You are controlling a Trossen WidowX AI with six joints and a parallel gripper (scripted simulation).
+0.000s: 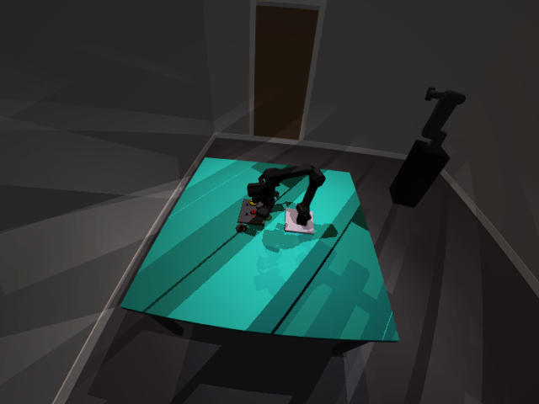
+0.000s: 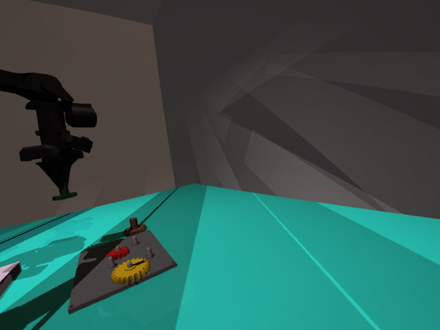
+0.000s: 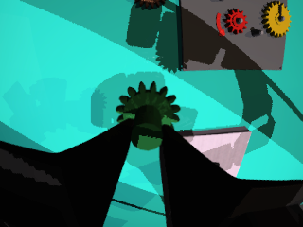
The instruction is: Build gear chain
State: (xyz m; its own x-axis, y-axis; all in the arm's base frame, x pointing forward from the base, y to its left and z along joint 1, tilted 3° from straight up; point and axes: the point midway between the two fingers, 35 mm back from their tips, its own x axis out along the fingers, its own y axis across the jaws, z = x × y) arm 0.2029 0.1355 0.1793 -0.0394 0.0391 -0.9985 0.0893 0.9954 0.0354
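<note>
My gripper tip is now 12 cm short of the red gear, 13 cm to the left of it and 15 cm above it. From my gripper tip the other things lie so: yellow gear: 15 cm ahead, 22 cm to the right, 15 cm below; brown gear: 15 cm ahead, 1 cm to the left, 15 cm below; green gear: 1 cm below.
</note>
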